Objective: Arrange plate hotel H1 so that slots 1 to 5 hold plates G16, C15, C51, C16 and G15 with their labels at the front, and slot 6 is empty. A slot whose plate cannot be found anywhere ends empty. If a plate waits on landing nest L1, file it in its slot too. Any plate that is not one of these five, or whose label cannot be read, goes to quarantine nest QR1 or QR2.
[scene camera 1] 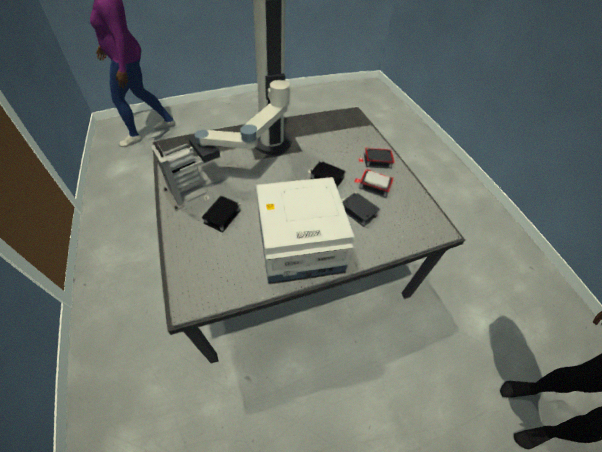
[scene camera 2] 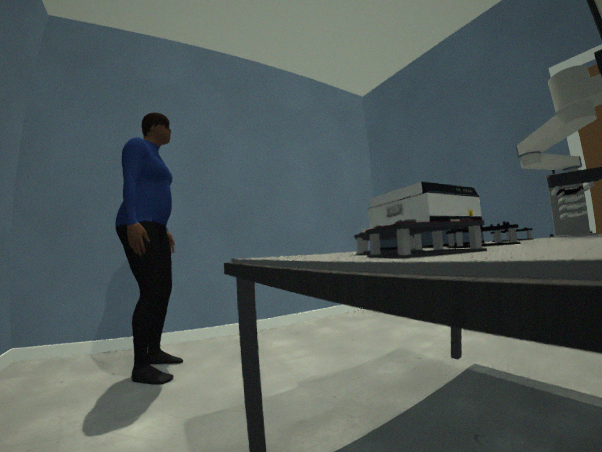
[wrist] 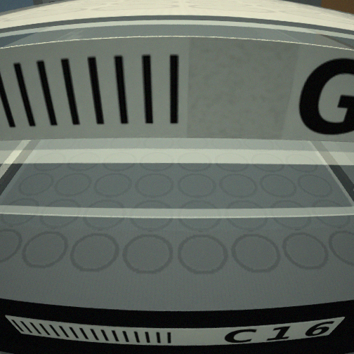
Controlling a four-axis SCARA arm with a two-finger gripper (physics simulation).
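Note:
Plate hotel H1 stands at the table's back left in scene camera 1, with several plates stacked in it. In the wrist view, plate C16 shows its label at the bottom, facing the camera. It lies level just below another plate, whose label shows bars and a G; the rest is cut off. The gripper is at the hotel, around plate C16, partly open and not clamping it. Its fingertips do not show in the wrist view. A red-framed nest holds a pale plate.
A second red-framed nest stands behind it. Black nests and a dark grey one stand around the large white instrument. The arm's column rises at the table's back. People stand beyond the table.

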